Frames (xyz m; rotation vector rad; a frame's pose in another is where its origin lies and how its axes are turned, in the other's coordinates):
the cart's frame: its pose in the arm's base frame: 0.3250 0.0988 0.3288 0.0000 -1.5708 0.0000
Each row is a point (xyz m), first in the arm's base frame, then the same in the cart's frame.
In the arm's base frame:
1: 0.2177 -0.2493 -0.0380
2: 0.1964 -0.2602 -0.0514
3: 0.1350 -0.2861 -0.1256
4: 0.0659 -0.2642 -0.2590
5: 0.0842 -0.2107 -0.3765
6: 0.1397 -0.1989 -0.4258
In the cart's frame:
1: -0.3668 -0.3481 0.1073
2: -0.3802 -0.3590 0.1286
3: -0.4544 -0.3849 0.1900
4: -0.5878 -0.3630 0.2591
5: -0.7053 -0.3095 0.2408
6: -0.7546 -0.2977 0.1853

